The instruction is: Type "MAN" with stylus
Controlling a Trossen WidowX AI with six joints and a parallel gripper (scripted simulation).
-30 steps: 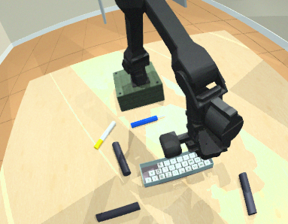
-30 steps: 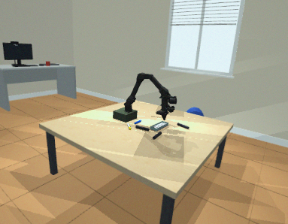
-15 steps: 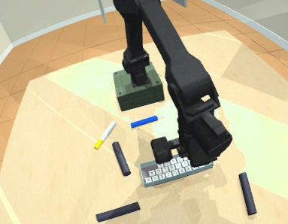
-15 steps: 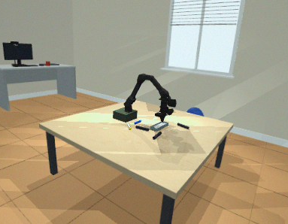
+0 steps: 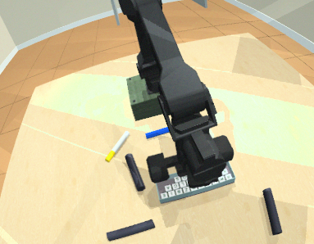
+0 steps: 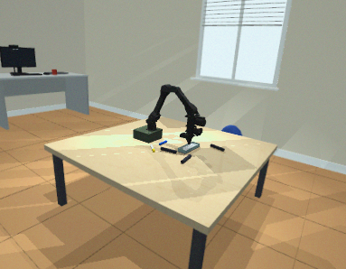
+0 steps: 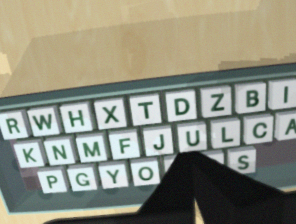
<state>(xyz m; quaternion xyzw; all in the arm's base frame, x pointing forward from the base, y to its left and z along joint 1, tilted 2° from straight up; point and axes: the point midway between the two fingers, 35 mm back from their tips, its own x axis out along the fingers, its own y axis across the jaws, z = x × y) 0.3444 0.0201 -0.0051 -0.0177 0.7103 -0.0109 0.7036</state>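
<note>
My gripper tip is 210 mm past the blue stylus, 30 mm above it and 10 mm to the left of it. Round my gripper tip: grey stylus tip: 210 mm behind, 30 mm below, 20 mm to the left; white pen with yellow cap: 190 mm to the right, 180 mm behind, 30 mm below.
</note>
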